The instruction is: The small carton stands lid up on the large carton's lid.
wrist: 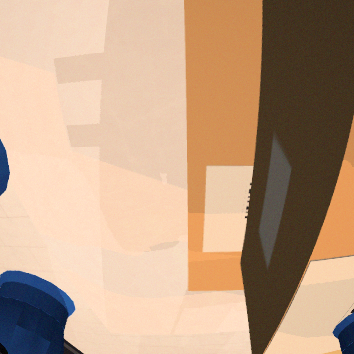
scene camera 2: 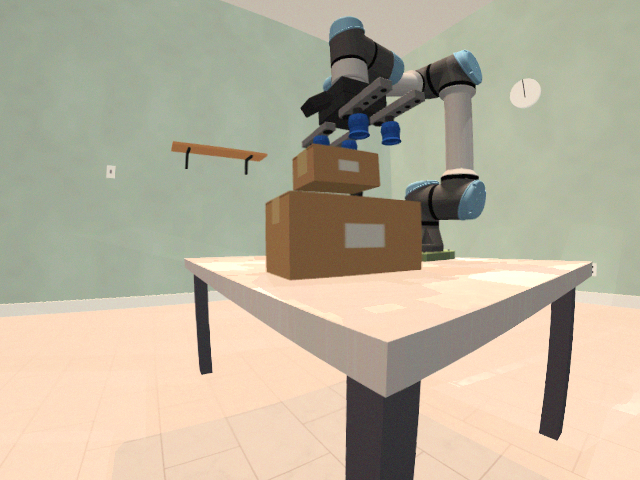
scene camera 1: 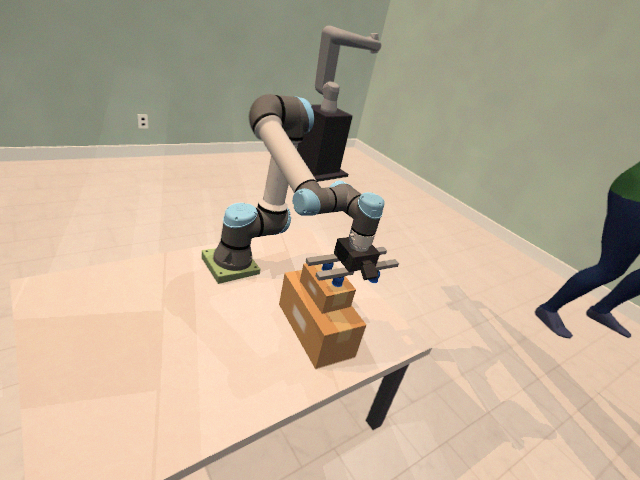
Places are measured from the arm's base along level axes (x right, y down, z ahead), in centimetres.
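Pixels of known places: end effector, tool point: (wrist: pixel 207 251) (scene camera 2: pixel 354 150) (scene camera 1: pixel 349 276); arm's base, origin of the base link: (scene camera 1: pixel 232 259).
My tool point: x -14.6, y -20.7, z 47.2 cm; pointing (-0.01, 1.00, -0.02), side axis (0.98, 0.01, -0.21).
Ahead of a thing's pixels: the offset from my tool point to its top centre. "spot": to the spot under its first point. Level surfaces: height alone.
The small brown carton @(dx +7.6, dy -1.4, dz -1.8 cm) (scene camera 1: pixel 338 302) (scene camera 2: pixel 330 170) sits lid up over the far half of the large brown carton @(dx +6.3, dy +9.0, dz -3.1 cm) (scene camera 1: pixel 320 332) (scene camera 2: pixel 310 237). It is slightly tilted: its left lower edge touches the large lid, and a thin gap shows under its right side. My suction gripper (scene camera 1: pixel 351 270) (scene camera 2: pixel 356 131) is directly above it. Two blue cups press on its lid, and the other two hang free past its edge. In the wrist view the small carton's side @(spot: dx +3.0, dy +0.9, dz +2.6 cm) (wrist: pixel 302 140) looks dark beside the large carton's lid @(spot: dx +1.3, dy +9.1, dz +0.5 cm) (wrist: pixel 221 105), with a free cup (wrist: pixel 31 309) at the lower left.
The cartons stand on a pale table @(dy +24.0 cm) (scene camera 1: pixel 103 335) (scene camera 2: pixel 465 310) near its right edge (scene camera 1: pixel 361 379). The arm's green base plate (scene camera 1: pixel 230 270) is behind them. A person's blue legs (scene camera 1: pixel 605 263) are on the floor to the right. A wall shelf (scene camera 2: pixel 216 150) hangs at the back.
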